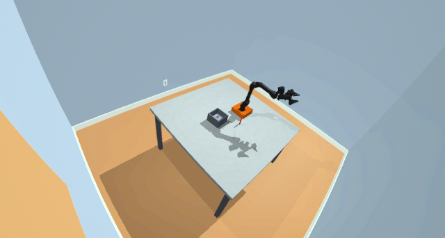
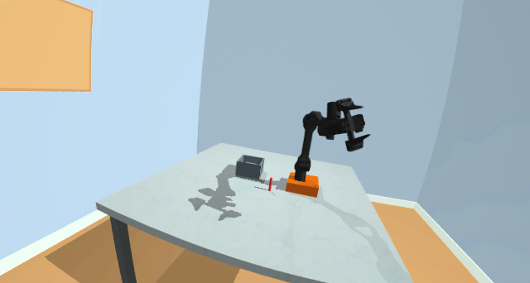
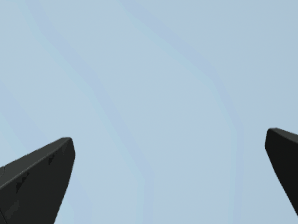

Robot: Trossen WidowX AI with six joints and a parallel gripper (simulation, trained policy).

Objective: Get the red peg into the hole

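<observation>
The red peg lies 32 cm ahead of my gripper tip, 38 cm to the right of it and 46 cm below it. From my gripper tip the other things lie so: grey box 49 cm ahead, 58 cm to the right, 48 cm below; grey plate 49 cm ahead, 58 cm to the right, 46 cm below.
</observation>
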